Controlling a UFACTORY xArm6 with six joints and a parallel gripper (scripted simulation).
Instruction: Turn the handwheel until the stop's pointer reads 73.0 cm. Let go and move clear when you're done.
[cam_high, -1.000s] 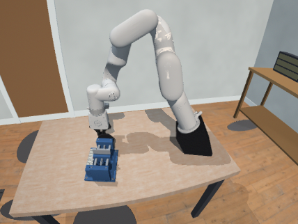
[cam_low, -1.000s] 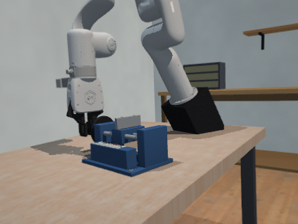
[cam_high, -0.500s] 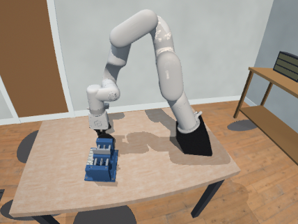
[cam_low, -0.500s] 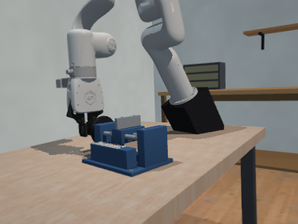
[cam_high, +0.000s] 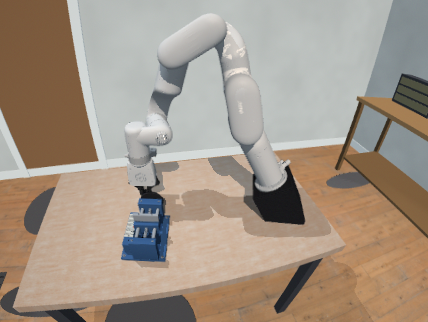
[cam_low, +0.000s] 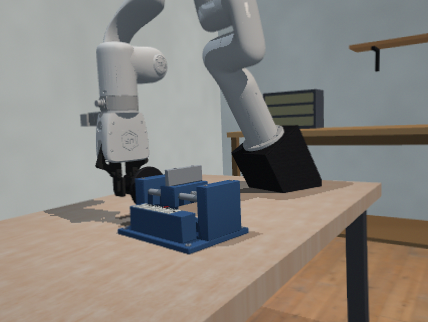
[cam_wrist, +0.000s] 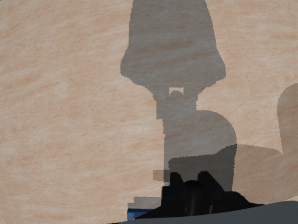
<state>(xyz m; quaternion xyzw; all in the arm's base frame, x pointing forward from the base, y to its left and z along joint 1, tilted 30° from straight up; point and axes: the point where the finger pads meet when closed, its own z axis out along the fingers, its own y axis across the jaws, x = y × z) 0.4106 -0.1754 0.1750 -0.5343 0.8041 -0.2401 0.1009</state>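
The black handwheel lies 30 mm to the left of my hand. From my hand the other things lie so: grey stop block 150 mm to the left, 50 mm ahead, 10 mm above.
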